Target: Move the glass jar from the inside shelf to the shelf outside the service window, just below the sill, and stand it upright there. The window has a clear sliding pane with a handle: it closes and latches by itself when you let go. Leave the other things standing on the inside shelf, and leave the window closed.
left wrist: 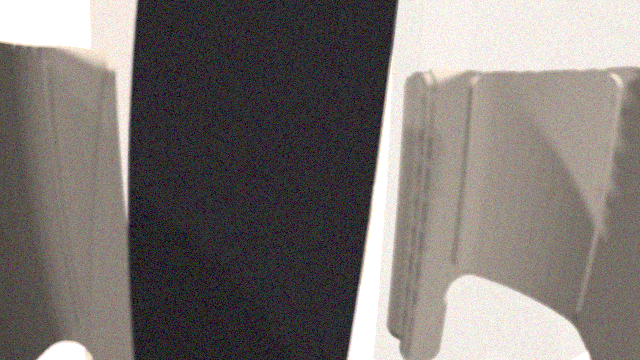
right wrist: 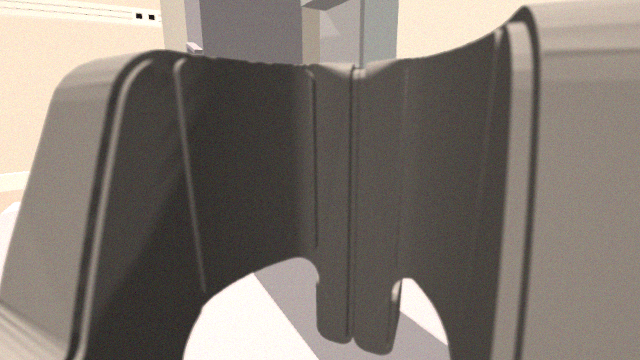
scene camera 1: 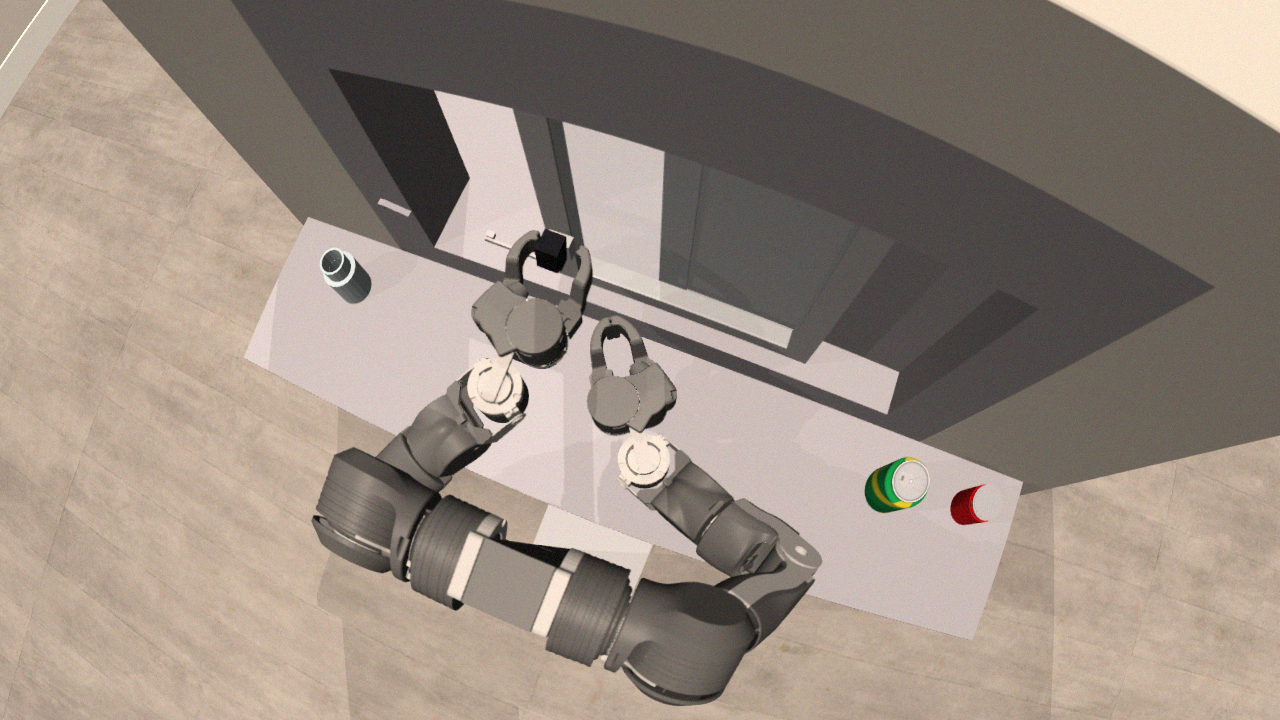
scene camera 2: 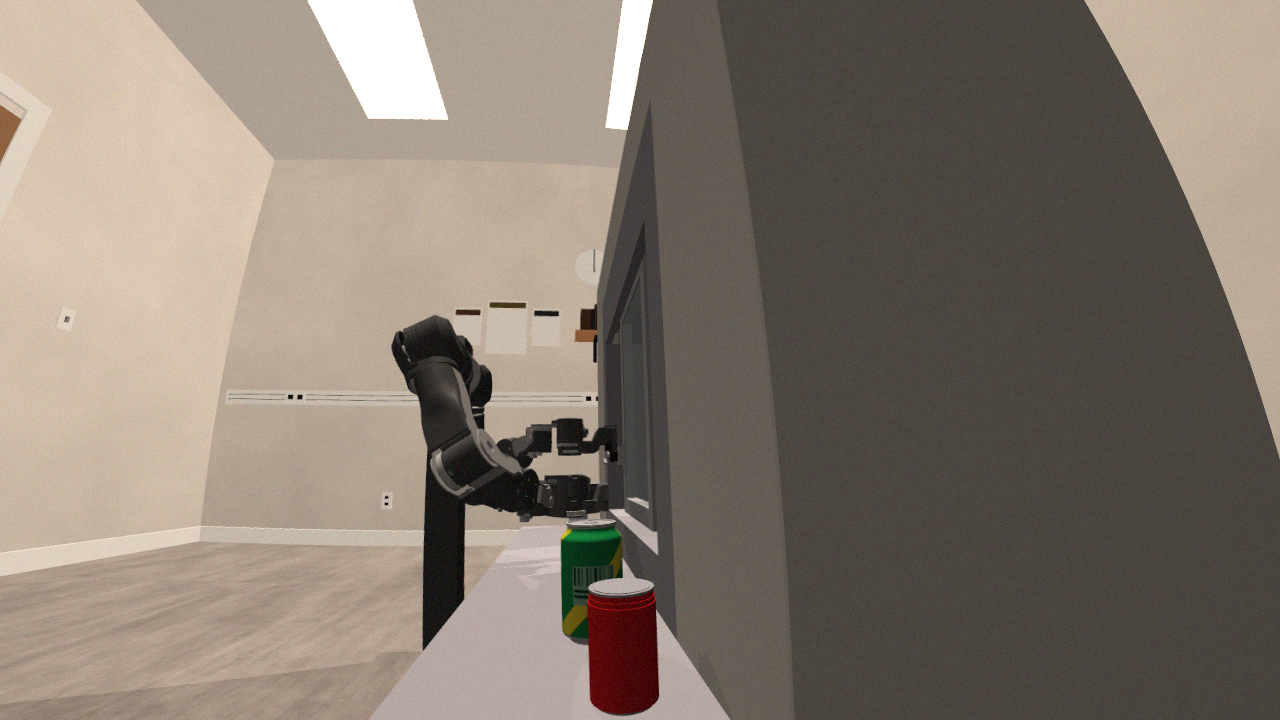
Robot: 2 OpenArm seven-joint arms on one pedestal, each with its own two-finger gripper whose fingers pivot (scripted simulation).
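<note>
The left gripper (scene camera 1: 562, 246) and the right gripper (scene camera 1: 610, 323) are visible, with a glass jar (scene camera 1: 350, 280), a black handle (scene camera 1: 551, 251), a sill (scene camera 1: 836, 378), an outside shelf (scene camera 1: 486, 135) and a window jamb (scene camera 1: 393, 139). Scene camera 2 shows a red can (scene camera 2: 622, 627) and also the left gripper (scene camera 2: 616, 440). In the left wrist view the red can is out of frame. In the right wrist view the red can is out of frame.
</note>
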